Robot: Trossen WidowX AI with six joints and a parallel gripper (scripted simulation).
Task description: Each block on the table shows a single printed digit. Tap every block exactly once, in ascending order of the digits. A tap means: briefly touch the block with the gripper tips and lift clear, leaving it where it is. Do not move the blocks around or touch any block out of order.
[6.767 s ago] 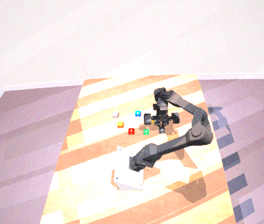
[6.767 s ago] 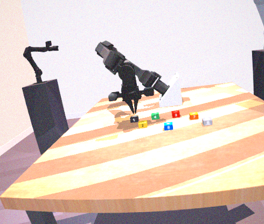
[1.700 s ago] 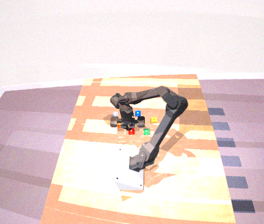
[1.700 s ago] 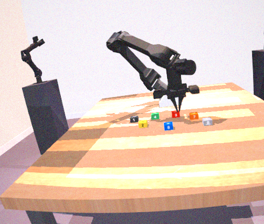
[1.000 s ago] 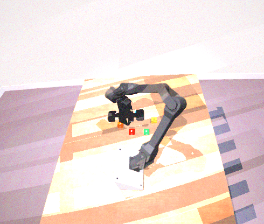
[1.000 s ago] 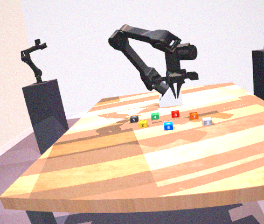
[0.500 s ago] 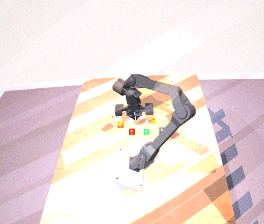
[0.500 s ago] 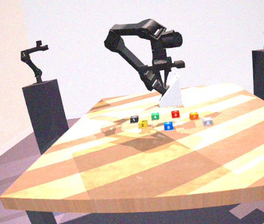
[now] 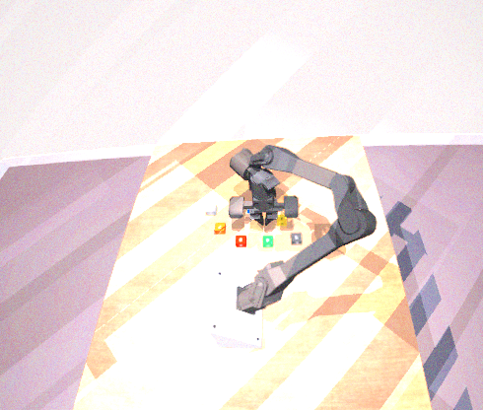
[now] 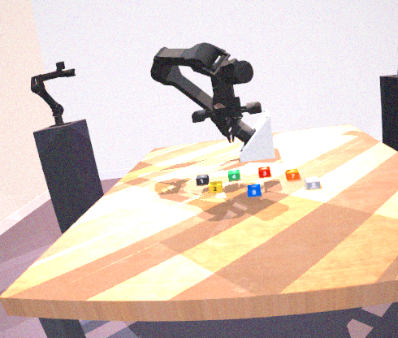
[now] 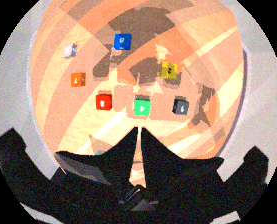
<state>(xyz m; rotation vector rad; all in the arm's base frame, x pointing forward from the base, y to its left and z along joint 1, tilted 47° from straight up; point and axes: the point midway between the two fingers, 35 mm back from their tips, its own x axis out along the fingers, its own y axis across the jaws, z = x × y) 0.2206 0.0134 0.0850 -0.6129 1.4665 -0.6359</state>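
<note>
My gripper tip is 9 cm above the green block and 1 cm to the left of it. Also, from my gripper tip: dark grey block: 10 cm to the right, 9 cm below, 1 cm ahead; then red block: 9 cm below, 8 cm to the left; then blue block: 14 cm ahead, 9 cm below, 5 cm to the left.
</note>
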